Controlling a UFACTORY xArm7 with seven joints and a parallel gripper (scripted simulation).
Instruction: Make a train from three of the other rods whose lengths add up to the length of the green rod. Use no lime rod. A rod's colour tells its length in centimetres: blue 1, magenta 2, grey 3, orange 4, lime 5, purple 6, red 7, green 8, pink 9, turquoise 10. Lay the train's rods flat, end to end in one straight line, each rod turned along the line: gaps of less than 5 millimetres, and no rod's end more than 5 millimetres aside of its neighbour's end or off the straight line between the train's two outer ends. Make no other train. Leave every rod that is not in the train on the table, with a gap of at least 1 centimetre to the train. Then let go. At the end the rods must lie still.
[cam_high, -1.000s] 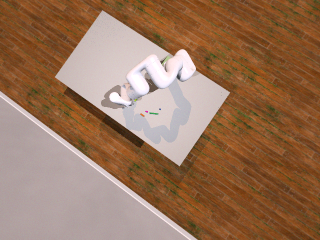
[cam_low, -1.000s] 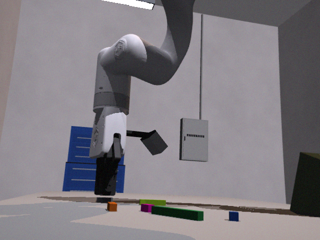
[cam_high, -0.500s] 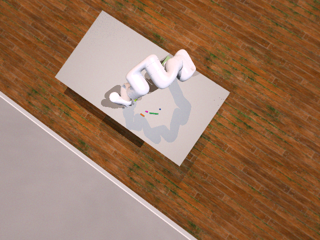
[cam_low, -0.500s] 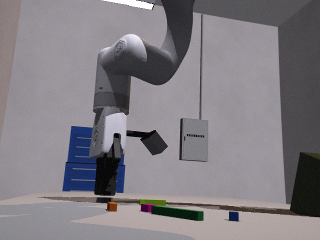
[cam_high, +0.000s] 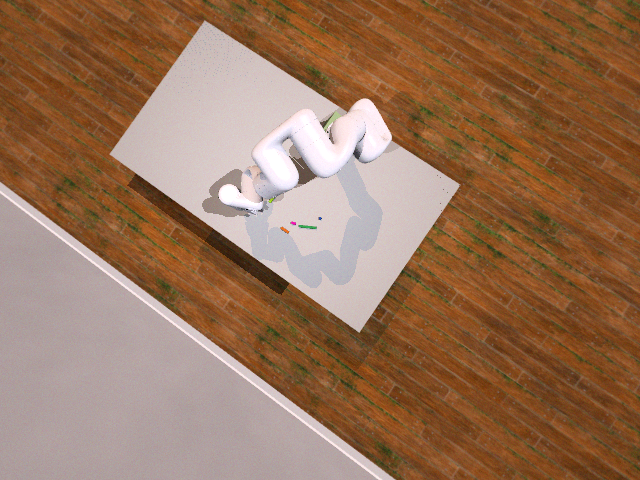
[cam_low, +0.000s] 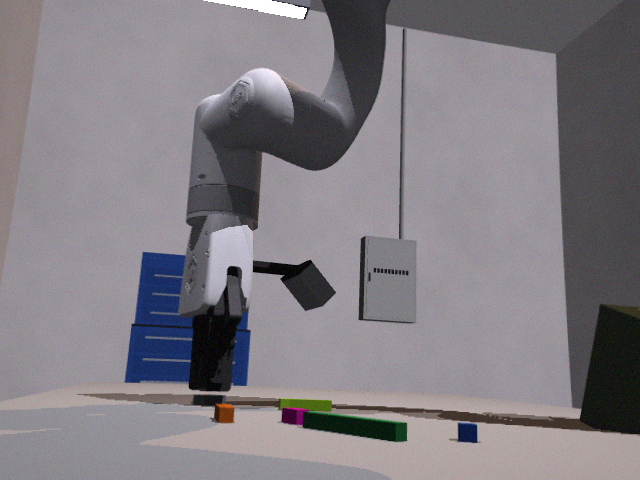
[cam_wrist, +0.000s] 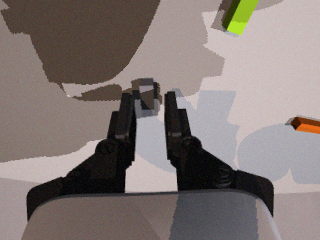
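Now: hand 30 mm above the grey rod. Also, from my hand: orange rod: 170 mm to the left, 30 mm below, 20 mm behind; lime rod: 90 mm behind, 30 mm to the left, 30 mm below; magenta rod: 180 mm to the left, 80 mm behind, 30 mm below.
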